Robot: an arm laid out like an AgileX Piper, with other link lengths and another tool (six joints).
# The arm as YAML. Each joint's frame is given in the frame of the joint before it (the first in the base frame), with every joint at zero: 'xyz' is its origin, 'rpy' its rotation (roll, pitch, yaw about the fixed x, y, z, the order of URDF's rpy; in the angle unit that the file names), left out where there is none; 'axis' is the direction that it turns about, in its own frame. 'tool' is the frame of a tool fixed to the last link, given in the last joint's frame.
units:
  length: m
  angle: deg
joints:
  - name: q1
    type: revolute
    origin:
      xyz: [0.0, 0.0, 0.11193]
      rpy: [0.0, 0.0, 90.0]
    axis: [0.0, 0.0, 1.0]
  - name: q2
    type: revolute
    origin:
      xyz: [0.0, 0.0, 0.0]
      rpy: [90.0, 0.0, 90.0]
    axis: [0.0, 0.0, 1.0]
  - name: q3
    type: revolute
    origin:
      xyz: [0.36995, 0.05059, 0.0]
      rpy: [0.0, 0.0, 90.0]
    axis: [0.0, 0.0, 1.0]
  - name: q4
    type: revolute
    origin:
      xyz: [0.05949, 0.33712, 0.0]
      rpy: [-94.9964, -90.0, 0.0]
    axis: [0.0, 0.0, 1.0]
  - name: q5
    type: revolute
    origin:
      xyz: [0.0, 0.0, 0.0]
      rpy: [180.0, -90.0, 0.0]
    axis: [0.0, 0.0, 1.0]
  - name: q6
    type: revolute
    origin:
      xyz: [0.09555, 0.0, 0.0]
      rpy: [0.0, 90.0, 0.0]
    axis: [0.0, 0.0, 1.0]
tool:
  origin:
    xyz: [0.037, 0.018, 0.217]
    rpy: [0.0, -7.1, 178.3]
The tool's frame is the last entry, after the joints.
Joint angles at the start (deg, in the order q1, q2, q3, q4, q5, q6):
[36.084, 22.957, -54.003, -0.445, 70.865, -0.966]
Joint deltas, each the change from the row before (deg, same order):
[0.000, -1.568, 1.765, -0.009, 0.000, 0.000]
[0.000, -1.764, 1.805, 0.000, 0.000, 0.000]
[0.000, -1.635, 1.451, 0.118, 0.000, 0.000]
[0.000, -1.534, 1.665, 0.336, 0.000, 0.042]
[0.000, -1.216, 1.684, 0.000, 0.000, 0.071]
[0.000, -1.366, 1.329, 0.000, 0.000, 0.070]
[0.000, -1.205, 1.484, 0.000, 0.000, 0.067]
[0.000, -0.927, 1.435, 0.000, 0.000, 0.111]
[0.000, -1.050, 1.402, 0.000, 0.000, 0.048]
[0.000, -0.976, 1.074, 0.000, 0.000, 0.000]
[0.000, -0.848, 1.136, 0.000, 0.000, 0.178]
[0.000, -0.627, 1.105, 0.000, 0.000, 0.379]
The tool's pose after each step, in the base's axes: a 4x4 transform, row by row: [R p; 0 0 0 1], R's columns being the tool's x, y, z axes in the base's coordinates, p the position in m. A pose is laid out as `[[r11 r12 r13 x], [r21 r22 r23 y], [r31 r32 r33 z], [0 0 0 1]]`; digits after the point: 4 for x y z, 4 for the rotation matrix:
[[-0.5191 0.4345 0.7360 0.1678], [0.8469 0.3774 0.3745 0.0732], [-0.1151 0.8178 -0.5639 0.3246], [0 0 0 1]]
[[-0.5191 0.4350 0.7357 0.1634], [0.8469 0.3778 0.3742 0.0700], [-0.1152 0.8174 -0.5645 0.3141], [0 0 0 1]]
[[-0.5200 0.4332 0.7362 0.1592], [0.8466 0.3757 0.3769 0.0677], [-0.1132 0.8193 -0.5621 0.3061], [0 0 0 1]]
[[-0.5231 0.4362 0.7322 0.1548], [0.8454 0.3745 0.3808 0.0667], [-0.1081 0.8182 -0.5647 0.2957], [0 0 0 1]]
[[-0.5233 0.4423 0.7284 0.1524], [0.8453 0.3775 0.3780 0.0650], [-0.1077 0.8136 -0.5714 0.2843], [0 0 0 1]]
[[-0.5227 0.4426 0.7286 0.1496], [0.8458 0.3762 0.3782 0.0630], [-0.1067 0.8140 -0.5710 0.2763], [0 0 0 1]]
[[-0.5226 0.4465 0.7263 0.1474], [0.8460 0.3776 0.3765 0.0614], [-0.1061 0.8112 -0.5751 0.2665], [0 0 0 1]]
[[-0.5225 0.4535 0.7220 0.1459], [0.8461 0.3803 0.3734 0.0603], [-0.1052 0.8060 -0.5824 0.2563], [0 0 0 1]]
[[-0.5226 0.4580 0.7191 0.1441], [0.8461 0.3825 0.3712 0.0590], [-0.1050 0.8024 -0.5874 0.2467], [0 0 0 1]]
[[-0.5228 0.4591 0.7183 0.1426], [0.8460 0.3833 0.3707 0.0579], [-0.1052 0.8014 -0.5888 0.2398], [0 0 0 1]]
[[-0.5218 0.4643 0.7157 0.1412], [0.8468 0.3832 0.3688 0.0570], [-0.1031 0.7985 -0.5931 0.2318], [0 0 0 1]]
[[-0.5194 0.4736 0.7113 0.1402], [0.8489 0.3819 0.3655 0.0564], [-0.0985 0.7936 -0.6004 0.2235], [0 0 0 1]]

